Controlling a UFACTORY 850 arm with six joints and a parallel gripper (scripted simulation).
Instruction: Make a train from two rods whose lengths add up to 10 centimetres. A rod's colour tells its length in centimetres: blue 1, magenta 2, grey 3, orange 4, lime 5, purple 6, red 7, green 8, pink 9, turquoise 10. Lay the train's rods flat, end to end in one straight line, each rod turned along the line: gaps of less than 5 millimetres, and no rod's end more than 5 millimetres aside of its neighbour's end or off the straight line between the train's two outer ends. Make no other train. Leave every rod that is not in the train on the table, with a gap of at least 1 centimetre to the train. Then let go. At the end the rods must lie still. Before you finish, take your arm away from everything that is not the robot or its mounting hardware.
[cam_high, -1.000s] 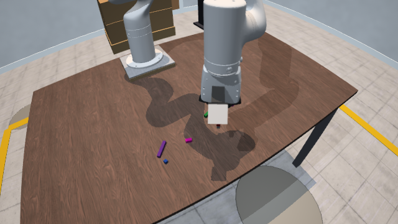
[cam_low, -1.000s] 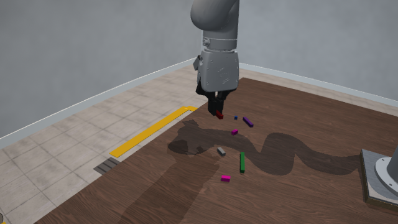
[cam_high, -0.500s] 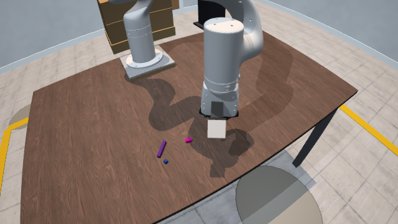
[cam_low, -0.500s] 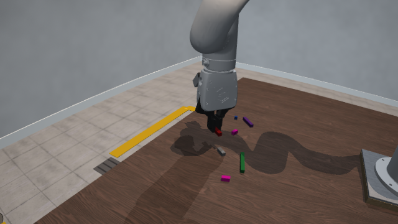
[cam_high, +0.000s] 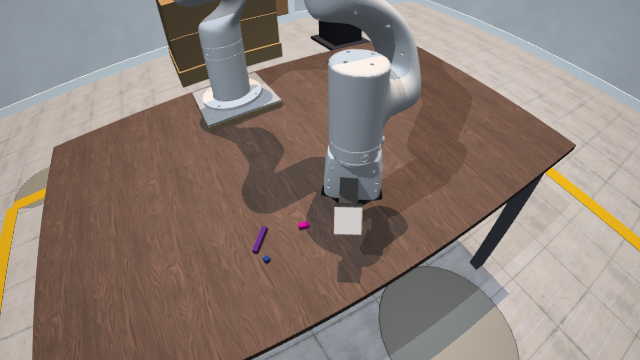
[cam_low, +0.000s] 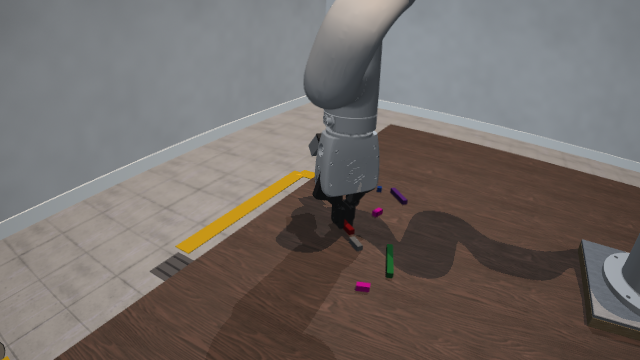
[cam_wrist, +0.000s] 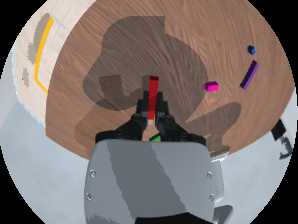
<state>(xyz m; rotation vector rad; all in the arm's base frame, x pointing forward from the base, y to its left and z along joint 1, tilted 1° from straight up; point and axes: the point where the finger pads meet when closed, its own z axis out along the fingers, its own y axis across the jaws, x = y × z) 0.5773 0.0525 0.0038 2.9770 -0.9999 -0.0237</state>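
Now: the red rod 20 mm below my hand. Round my hand: grey rod: 40 mm behind, 30 mm to the left, 30 mm below; purple rod: 180 mm to the right, 50 mm behind, 30 mm below; green rod: 110 mm behind, 50 mm to the left, 30 mm below.
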